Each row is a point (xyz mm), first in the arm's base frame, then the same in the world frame.
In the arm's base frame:
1: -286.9 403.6 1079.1
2: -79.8 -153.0 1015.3
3: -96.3 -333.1 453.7
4: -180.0 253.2 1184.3
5: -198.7 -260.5 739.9
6: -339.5 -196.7 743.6
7: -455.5 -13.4 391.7
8: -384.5 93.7 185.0
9: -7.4 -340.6 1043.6
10: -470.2 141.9 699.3
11: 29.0 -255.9 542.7
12: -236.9 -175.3 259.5
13: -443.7 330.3 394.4
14: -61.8 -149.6 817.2
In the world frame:
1: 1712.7 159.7 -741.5
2: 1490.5 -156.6 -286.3
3: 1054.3 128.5 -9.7
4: 1714.9 -35.8 -658.6
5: 1345.2 53.2 -95.5
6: 1441.9 173.2 -107.4
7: 1257.8 537.7 -171.5
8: 1061.6 654.7 -255.7
9: 1452.4 -295.4 -143.0
10: 1516.0 419.6 -367.2
11: 1049.5 16.2 -139.9
12: 1005.4 404.5 -71.4
13: 1278.4 658.1 -493.0
14: 1326.6 -47.3 -258.5

